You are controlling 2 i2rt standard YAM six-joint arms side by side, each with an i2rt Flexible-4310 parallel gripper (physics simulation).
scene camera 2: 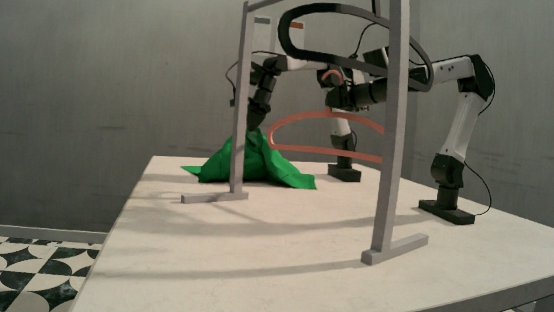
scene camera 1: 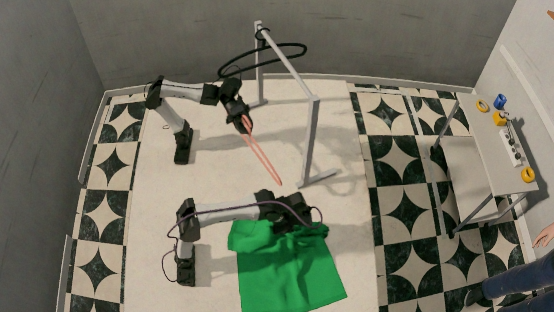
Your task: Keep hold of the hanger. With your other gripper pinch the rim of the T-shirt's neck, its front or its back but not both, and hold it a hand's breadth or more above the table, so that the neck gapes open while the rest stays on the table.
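Note:
The salmon hanger (scene camera 1: 279, 181) (scene camera 2: 325, 151) hangs in the air from my left gripper (scene camera 1: 245, 126) (scene camera 2: 334, 99), which is shut on it just below the hook. The green T-shirt (scene camera 1: 295, 277) (scene camera 2: 215, 167) lies spread on the table, with its upper part raised to a peak. My right gripper (scene camera 2: 254, 126) points down and is shut on the cloth at that peak, above the table. In scene camera 1 the right wrist hides the fingertips and the pinched cloth. Whether one or both layers of the neck are pinched, and whether the neck gapes, I cannot tell.
A grey rack (scene camera 1: 310, 140) (scene camera 2: 391, 150) stands on the white table (scene camera 1: 340, 200) (scene camera 2: 200, 270), its near post beyond the salmon hanger in scene camera 1. A black hanger (scene camera 1: 305, 49) (scene camera 2: 284, 30) hangs from its bar. A side table (scene camera 1: 480, 145) with small items stands at the right.

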